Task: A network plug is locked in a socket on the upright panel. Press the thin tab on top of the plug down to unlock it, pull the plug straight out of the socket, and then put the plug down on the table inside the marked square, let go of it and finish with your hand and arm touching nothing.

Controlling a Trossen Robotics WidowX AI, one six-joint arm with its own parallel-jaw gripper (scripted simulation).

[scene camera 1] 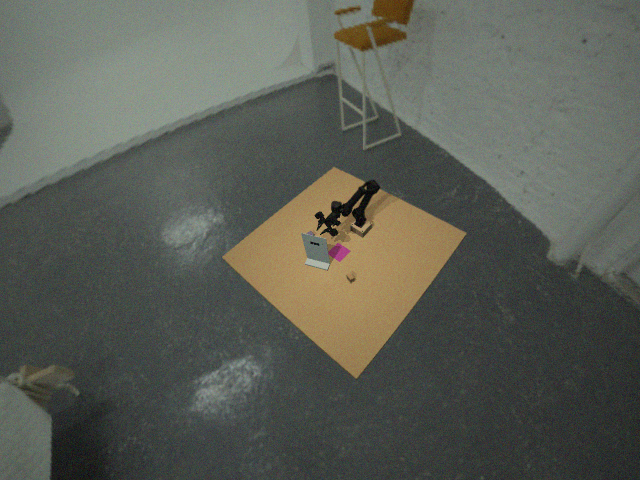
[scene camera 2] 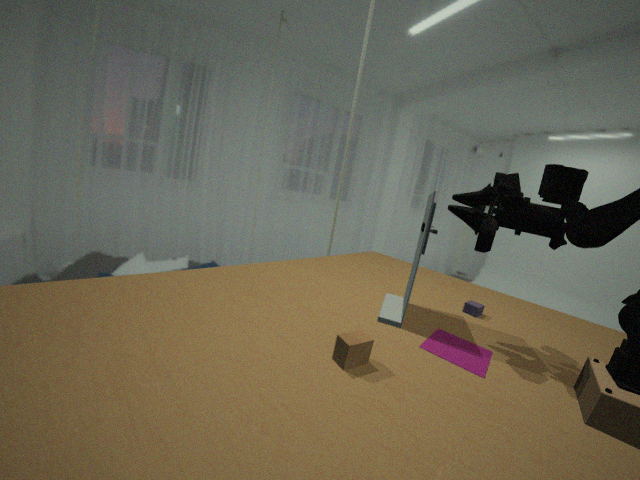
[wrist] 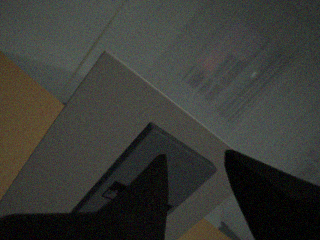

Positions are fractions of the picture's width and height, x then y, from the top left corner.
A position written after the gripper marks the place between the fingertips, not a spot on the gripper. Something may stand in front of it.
Note:
In view: the gripper (scene camera 2: 0.70, 0.42), a brown cube (scene camera 2: 0.55, 0.73), a grey upright panel (scene camera 2: 0.61, 0.65) and a magenta marked square (scene camera 2: 0.74, 0.74).
The gripper also shows in the wrist view (wrist: 0.61, 0.66). The grey upright panel is seen too in scene camera 1 (scene camera 1: 0.49, 0.52) and in the wrist view (wrist: 0.36, 0.51). The wrist view does not show the brown cube: it is out of frame.

